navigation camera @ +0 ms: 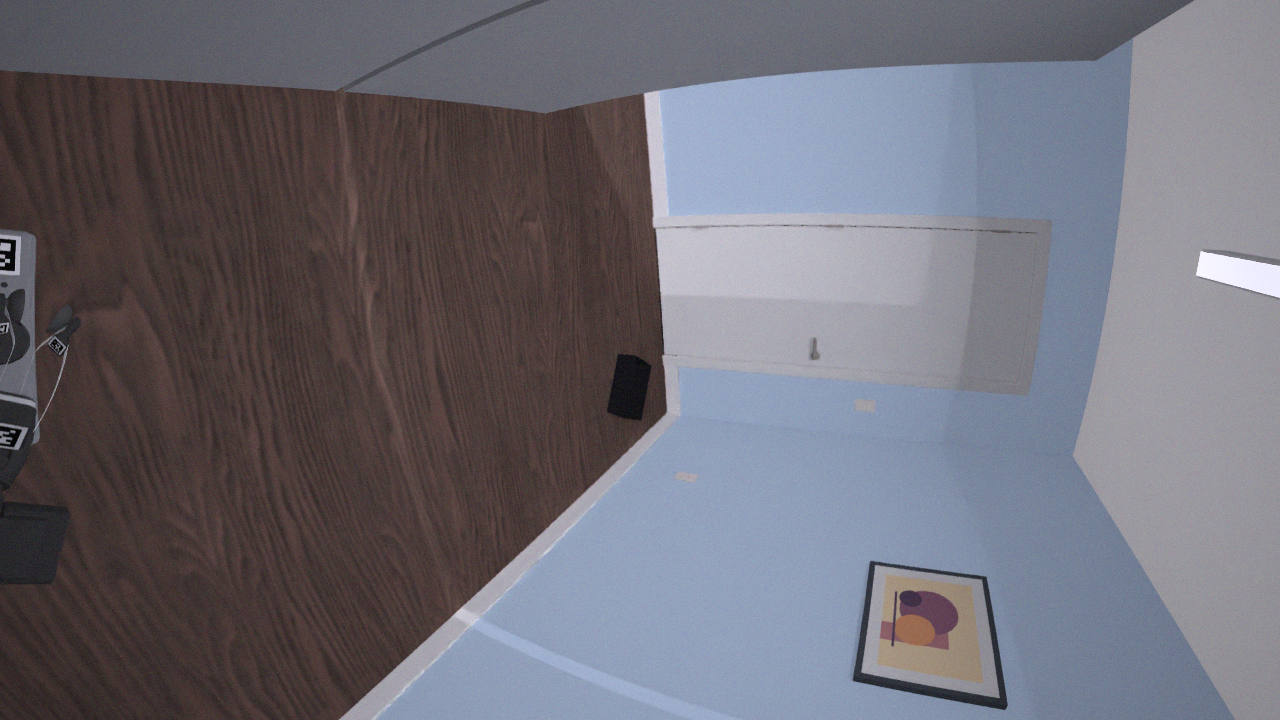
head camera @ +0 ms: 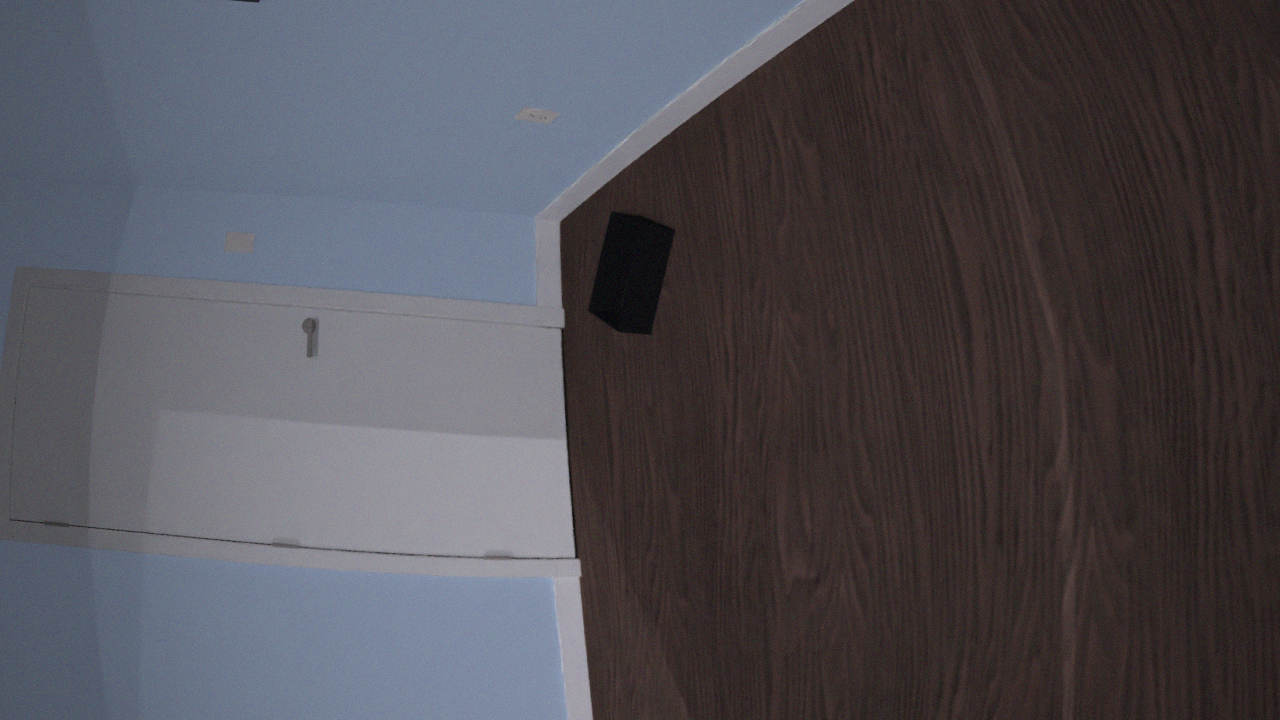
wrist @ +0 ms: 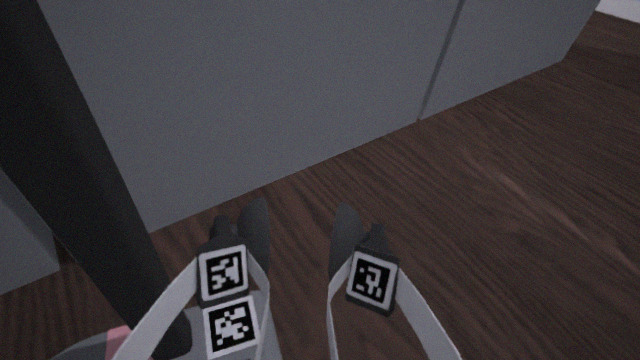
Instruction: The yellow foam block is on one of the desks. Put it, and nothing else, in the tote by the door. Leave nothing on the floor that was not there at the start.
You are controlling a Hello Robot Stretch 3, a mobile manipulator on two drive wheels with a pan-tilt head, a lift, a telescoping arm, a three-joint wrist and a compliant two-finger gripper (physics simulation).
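Frame: origin at the robot's base, x ahead, y left, z up, level; millimetres.
Seen in the pictures: gripper, between the fingertips: (navigation camera: 44, 299) (wrist: 300, 226).
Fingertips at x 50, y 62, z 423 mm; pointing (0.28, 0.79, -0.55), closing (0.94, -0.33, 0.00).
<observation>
A point is followed by its place in that frame.
The yellow foam block does not show in these views. A small black box (head camera: 631, 273) @[y -230, x 2210, z 100 mm] (navigation camera: 629, 386) @[y -227, x 2210, z 98 mm], seemingly the tote, stands on the floor near the white door (head camera: 358, 376) @[y 116, x 2753, z 737 mm] (navigation camera: 787, 268) @[y 427, x 2661, z 766 mm], close to the room's corner. Whether its top is open is too dark to tell. My gripper (navigation camera: 39, 313) @[y 62, x 50, z 423 mm] (wrist: 300, 226) @[y 62, x 50, z 423 mm] is open, with bare floor showing between its fingertips in the wrist view. It is in front of a tall grey panel (wrist: 280, 90) @[y 513, x 157, z 239 mm] and far from the black box. At the left edge of the navigation view the gripper is partly cut off.
The grey panel (navigation camera: 626, 44) @[y 762, x 989, z 676 mm] runs along the top of the navigation view. A blue wall (head camera: 402, 107) @[y -649, x 2337, z 801 mm] (navigation camera: 760, 537) @[y -763, x 1950, z 876 mm] with a white baseboard meets the door wall. A framed picture (navigation camera: 930, 626) @[y -842, x 1607, z 1559 mm] hangs on it. A dark post (wrist: 85, 150) crosses the wrist view's left side.
</observation>
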